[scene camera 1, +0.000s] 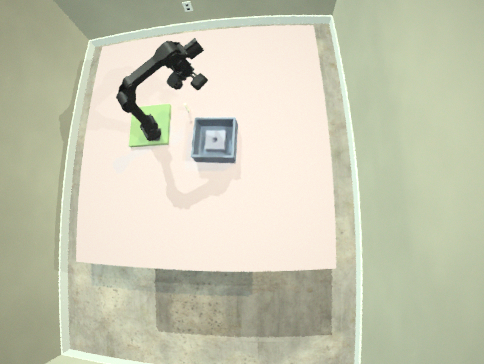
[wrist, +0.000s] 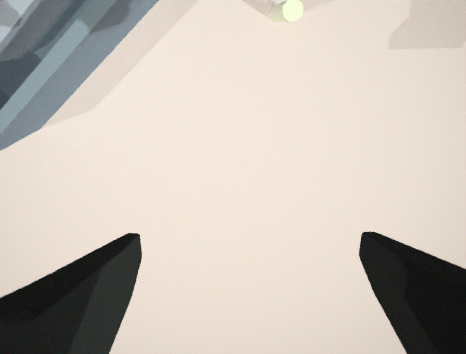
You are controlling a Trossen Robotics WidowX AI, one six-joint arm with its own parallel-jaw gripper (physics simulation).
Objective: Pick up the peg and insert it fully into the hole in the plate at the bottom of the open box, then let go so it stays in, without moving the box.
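Frame: origin at the arm's base, x right, y down, z ahead, level; millimetres.
Seen in the pictures: gripper, between the fingertips: (wrist: 251, 244); arm's base, origin of its link: (scene camera 1: 154, 134).
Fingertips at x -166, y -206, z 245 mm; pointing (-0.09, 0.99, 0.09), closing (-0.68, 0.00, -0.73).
Offsets run from my fingertips to a thing's top centre. "spot": to the spot under its first point. Level surfaces: height alone.
The peg @[dz -82, dx +35, dy +150 mm] (scene camera 1: 186, 107) (wrist: 293, 10) is small, thin and pale yellow-green. In the scene view it is just left of the box's upper left corner; in the wrist view its round end shows at the top edge, and the rest is cut off. The open blue-grey box @[dz +72, dx +212, dy +132 mm] (scene camera 1: 194, 141) (wrist: 65, 85) shows partly at the wrist view's upper left. The light plate @[dz +72, dx +212, dy +170 mm] (scene camera 1: 209, 147) with a dark hole @[spot: dz +67, dx +204, dy +208 mm] (scene camera 1: 215, 140) lies at its bottom. My gripper (scene camera 1: 187, 81) (wrist: 251, 244) is open and empty, above the table, higher in the scene view than the peg and box.
My arm's base stands on a green square (scene camera 1: 163, 114), left of the box and peg. The pale pink table top @[dy +231 mm] (scene camera 1: 280, 210) extends around them. My arm bends over the table's upper left part, and its shadow falls below the box in the scene view.
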